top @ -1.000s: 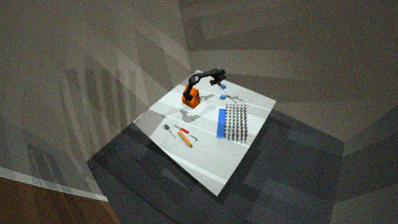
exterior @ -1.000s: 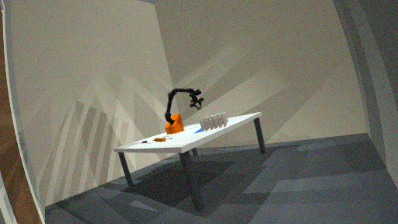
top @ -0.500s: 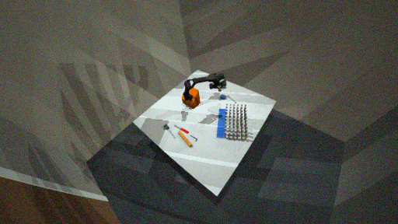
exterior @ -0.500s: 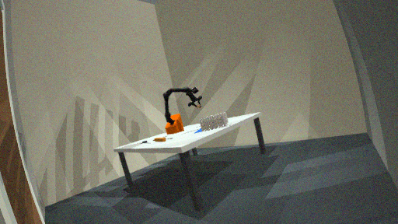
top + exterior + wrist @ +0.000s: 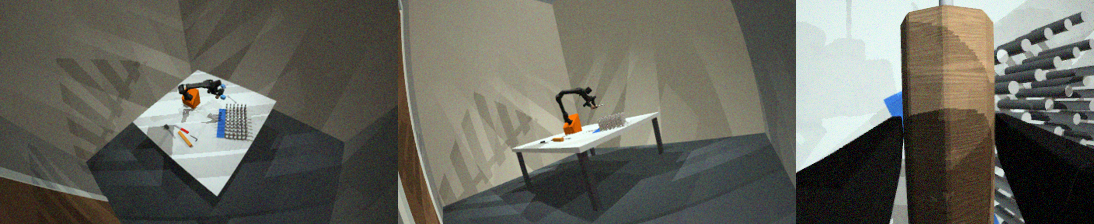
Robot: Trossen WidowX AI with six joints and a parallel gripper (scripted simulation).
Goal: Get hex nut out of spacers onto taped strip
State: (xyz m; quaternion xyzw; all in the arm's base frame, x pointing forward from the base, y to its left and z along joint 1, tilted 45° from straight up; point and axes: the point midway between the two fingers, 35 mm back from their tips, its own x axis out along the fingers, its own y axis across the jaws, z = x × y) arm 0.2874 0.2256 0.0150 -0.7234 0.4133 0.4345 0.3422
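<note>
Now: gripper tip 24 cm above the blue taped strip, 15 cm short of it and 12 cm to the left of it. The rest, counted from my gripper tip: orange-handled tool: 54 cm to the right, 22 cm below, 1 cm ahead; then bent key: 47 cm to the right, 24 cm below, 8 cm ahead; then red-handled tool: 49 cm to the right, 23 cm below, 13 cm behind.
</note>
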